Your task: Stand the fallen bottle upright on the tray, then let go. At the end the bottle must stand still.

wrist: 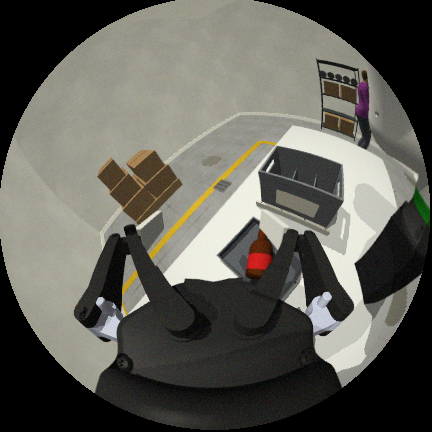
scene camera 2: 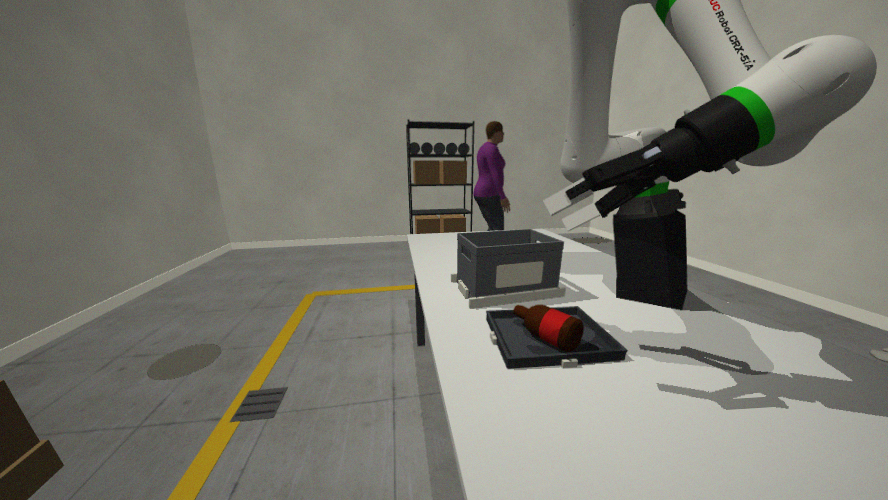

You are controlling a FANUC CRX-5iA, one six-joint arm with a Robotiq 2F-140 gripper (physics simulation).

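Frame: origin at the arm's base, x ahead, y left, z up, level; centimetres.
Seen in the pictures: gripper, fingertip midpoint: (wrist: 211, 218) (scene camera 2: 557, 217); arm's base, origin of the base link: (scene camera 2: 644, 214).
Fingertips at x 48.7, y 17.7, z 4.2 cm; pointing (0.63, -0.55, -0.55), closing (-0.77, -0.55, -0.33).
Observation:
Pixels of each thing's top centre, then the offset from my fingertips to it. "pt": a spot on its surface instead. Level surfaces: height alone.
- brown bottle with a red label, middle of its top: (scene camera 2: 545, 307) (wrist: 260, 248) dx -4.3, dy -5.4, dz -21.4 cm
- dark tray, surface spot: (scene camera 2: 510, 359) pt dx +8.4, dy +1.3, dz -27.0 cm
- grey crate, middle of its top: (scene camera 2: 507, 237) (wrist: 305, 165) dx -10.4, dy -33.0, dz -11.8 cm
- white table, its level: dz -29.3 cm
A brown bottle with a red label (scene camera 2: 554, 326) (wrist: 259, 260) lies on its side on the dark tray (scene camera 2: 510, 359) (wrist: 231, 245). In the scene view its neck points to the back left and its base to the front right. My gripper (scene camera 2: 571, 212) (wrist: 211, 218) is open and empty. It hangs above the table, higher than the bottle and the crate, and is apart from the bottle. In the wrist view the right finger hides part of the tray and comes close to the bottle's outline.
A grey crate (scene camera 2: 509, 267) (wrist: 301, 200) stands on the white table (scene camera 2: 621, 434) (wrist: 220, 227) behind the tray, with light rails at its foot. A shelf rack (scene camera 2: 439, 125), a person in purple (scene camera 2: 490, 170) and stacked boxes (wrist: 145, 192) are beyond the table.

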